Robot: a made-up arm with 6 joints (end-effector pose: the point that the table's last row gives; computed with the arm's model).
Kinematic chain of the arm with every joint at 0, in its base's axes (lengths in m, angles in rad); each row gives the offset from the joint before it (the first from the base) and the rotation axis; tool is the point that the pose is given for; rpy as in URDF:
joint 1: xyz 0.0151 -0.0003 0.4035 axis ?
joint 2: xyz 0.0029 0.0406 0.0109 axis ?
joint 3: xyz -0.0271 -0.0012 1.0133 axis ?
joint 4: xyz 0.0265 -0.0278 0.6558 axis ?
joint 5: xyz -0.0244 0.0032 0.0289 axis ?
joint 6: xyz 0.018 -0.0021 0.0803 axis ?
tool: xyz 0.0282 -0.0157 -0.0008 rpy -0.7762 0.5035 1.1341
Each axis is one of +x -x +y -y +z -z.
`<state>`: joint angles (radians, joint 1 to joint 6).
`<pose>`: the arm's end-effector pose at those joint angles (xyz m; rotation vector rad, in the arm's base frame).
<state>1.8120 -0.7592 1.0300 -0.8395 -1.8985 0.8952</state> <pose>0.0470 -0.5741 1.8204 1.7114 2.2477 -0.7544</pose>
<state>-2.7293 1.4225 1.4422 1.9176 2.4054 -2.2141</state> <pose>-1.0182 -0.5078 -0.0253 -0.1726 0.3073 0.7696</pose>
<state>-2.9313 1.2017 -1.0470 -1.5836 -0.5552 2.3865</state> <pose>-1.0588 -0.3016 1.5437 0.0653 0.9174 -0.4384</pose>
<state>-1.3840 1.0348 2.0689 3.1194 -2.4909 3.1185</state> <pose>0.1552 -0.7807 0.3367 -1.3329 0.4131 -0.2864</pose>
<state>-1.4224 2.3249 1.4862 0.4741 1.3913 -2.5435</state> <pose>0.0867 -0.2529 -0.7732 -0.2039 -0.3117 -2.8079</pose>
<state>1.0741 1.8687 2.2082 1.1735 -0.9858 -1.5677</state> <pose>0.2684 0.2963 -0.2771 0.5457 -2.8027 0.4095</pose>
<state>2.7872 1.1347 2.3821 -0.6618 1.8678 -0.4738</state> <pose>-0.5733 0.2536 0.2993 -1.0190 1.1453 -2.2301</pose>
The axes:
joint 1: +z
joint 2: +y
joint 3: +y
joint 4: +z
joint 5: +y
joint 6: +z

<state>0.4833 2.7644 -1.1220 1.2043 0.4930 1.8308</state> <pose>0.9992 0.5804 -0.5800 -2.2769 1.0167 -1.1048</pose>
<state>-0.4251 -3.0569 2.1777 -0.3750 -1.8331 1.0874</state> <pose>-0.5448 0.3305 -0.2015 2.9102 0.0268 0.5854</pose>
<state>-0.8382 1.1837 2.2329 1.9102 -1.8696 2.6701</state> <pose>0.4274 -0.5966 0.1947 -0.8263 -0.9943 0.3989</pose>
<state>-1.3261 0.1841 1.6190 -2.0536 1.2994 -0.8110</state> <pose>0.1904 -0.8128 1.2857 -1.5051 -1.6139 1.1935</pose>
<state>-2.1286 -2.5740 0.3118 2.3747 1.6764 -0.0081</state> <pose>0.5955 0.8225 -0.8559 -0.2694 -3.0115 0.3741</pose>
